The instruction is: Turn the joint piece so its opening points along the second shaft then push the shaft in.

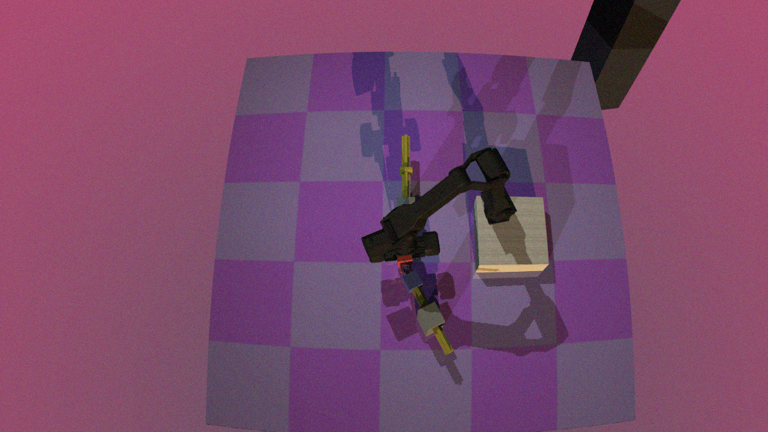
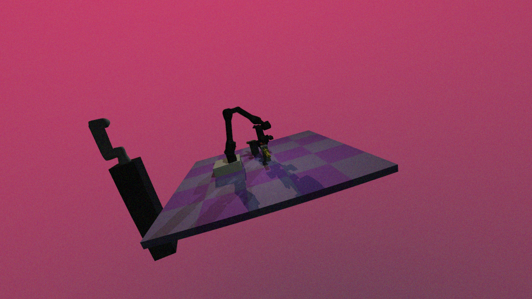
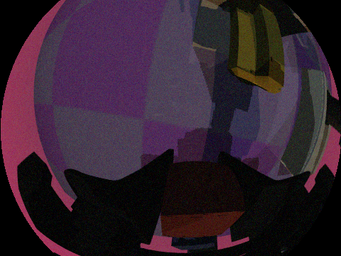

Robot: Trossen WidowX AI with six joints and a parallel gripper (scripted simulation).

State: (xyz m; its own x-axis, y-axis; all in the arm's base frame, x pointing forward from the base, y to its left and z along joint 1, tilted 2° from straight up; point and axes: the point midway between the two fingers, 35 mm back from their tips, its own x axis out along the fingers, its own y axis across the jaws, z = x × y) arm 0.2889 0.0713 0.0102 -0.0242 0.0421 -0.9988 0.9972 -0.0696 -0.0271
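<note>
Now: gripper tip 2 cm to the right of the red square joint piece and 4 cm below it.
</note>
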